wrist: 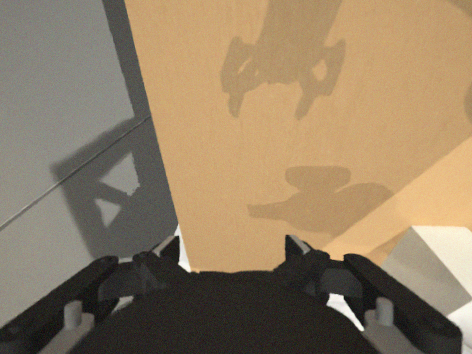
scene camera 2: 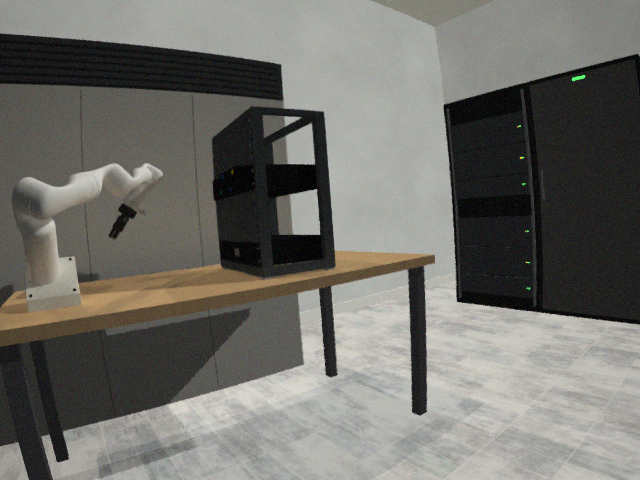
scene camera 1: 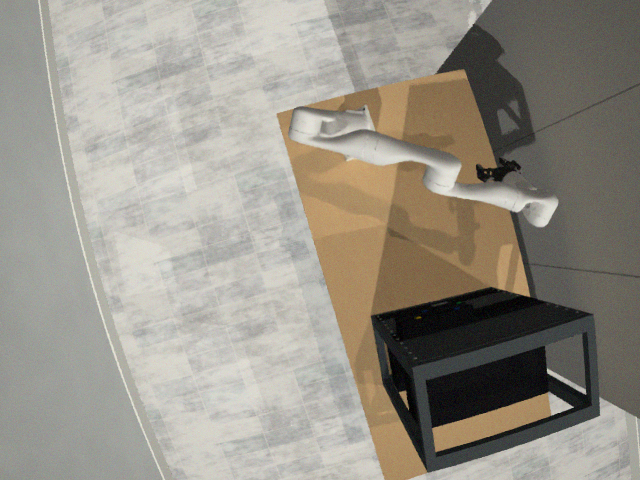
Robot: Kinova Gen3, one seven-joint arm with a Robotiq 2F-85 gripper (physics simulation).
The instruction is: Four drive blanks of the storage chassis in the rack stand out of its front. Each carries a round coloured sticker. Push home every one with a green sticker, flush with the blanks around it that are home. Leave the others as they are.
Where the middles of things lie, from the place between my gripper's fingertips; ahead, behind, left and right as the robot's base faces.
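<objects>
My hand is 270 mm to the left of the dark rack (scene camera 1: 462, 356) and 580 mm short of it, and it is also 120 mm below the rack.
</objects>
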